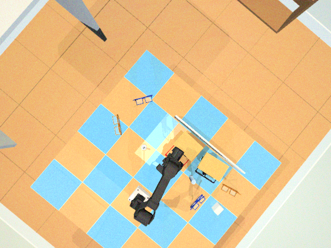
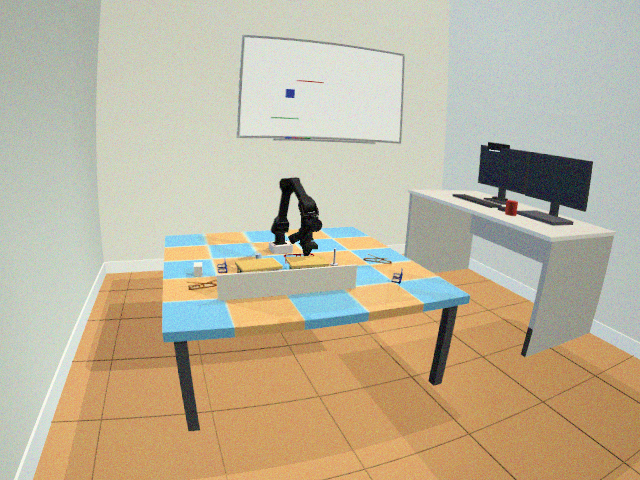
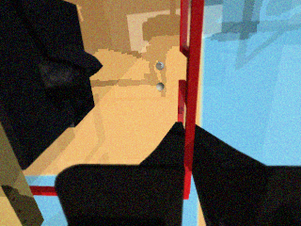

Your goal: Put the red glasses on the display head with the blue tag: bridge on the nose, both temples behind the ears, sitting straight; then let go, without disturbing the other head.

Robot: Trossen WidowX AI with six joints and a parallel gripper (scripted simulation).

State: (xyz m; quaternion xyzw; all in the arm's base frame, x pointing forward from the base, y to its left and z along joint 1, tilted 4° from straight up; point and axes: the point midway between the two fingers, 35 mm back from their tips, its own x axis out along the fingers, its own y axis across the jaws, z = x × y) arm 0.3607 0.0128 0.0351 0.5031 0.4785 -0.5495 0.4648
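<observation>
Now: the red glasses 4 cm to the right of my gripper tip, 4 cm ahead of it and 1 cm above it. Also, from my gripper tip: white cube 50 cm to the right, 9 cm behind, 4 cm below; then blue glasses 38 cm to the right, 14 cm behind, 5 cm below; then long white panel 24 cm ahead, 16 cm to the right, 1 cm below.
</observation>
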